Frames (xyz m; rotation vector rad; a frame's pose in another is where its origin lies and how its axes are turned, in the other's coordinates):
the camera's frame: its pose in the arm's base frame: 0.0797 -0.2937 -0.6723 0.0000 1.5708 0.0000
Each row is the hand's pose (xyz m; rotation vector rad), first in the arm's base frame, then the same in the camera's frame.
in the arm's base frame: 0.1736 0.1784 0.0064 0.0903 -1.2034 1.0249
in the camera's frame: -0.6787 0.4721 0.0939 -0.8706 -2.5775 1.0388
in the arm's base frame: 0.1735 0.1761 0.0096 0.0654 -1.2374 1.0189
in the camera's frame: -0.6819 0.4698 0.0938 -0.8933 -2.6128 1.0159
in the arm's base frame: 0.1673 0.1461 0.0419 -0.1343 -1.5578 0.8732
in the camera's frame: -0.7142 0.4398 0.0876 0.9525 2.8289 -0.6985
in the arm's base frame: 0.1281 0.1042 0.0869 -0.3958 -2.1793 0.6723
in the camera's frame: -0.7592 0.3979 0.0484 0.7832 2.3426 -0.2027
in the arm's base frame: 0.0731 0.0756 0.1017 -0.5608 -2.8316 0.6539
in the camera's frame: -0.7740 0.3693 -0.0066 0.6674 1.7040 -0.0511
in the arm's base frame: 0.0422 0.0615 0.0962 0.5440 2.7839 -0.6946
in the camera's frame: -0.7685 0.3552 -0.0375 0.6519 1.2945 -0.0793
